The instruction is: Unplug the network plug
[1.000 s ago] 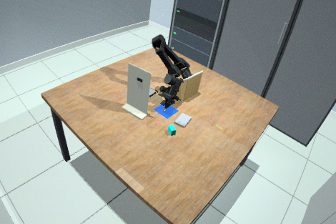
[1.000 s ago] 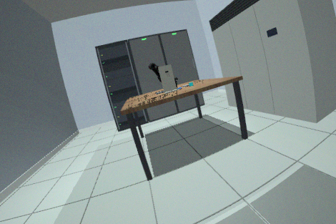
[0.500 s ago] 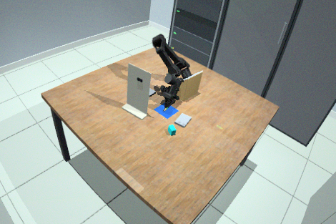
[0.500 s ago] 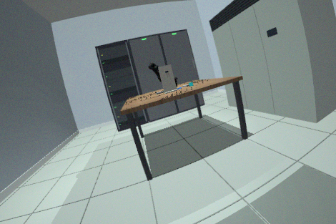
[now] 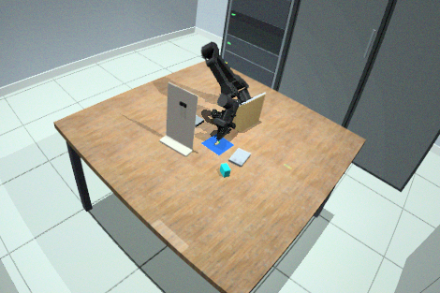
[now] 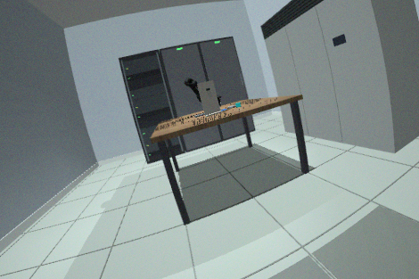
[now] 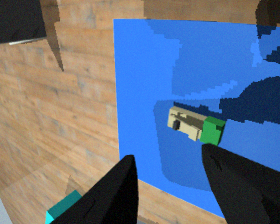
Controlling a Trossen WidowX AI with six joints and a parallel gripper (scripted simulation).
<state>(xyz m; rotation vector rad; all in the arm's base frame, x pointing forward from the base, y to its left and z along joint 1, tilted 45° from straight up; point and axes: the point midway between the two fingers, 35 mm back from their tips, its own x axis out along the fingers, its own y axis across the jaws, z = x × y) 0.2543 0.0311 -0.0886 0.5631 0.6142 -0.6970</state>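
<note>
Now: gripper tip 3 cm above the network plug. The rest, counted from my gripper tip: teal cube: 17 cm to the left, 11 cm ahead, 1 cm below; blue marked square: 3 cm below; white panel: 17 cm ahead, 11 cm above, 10 cm to the right.
</note>
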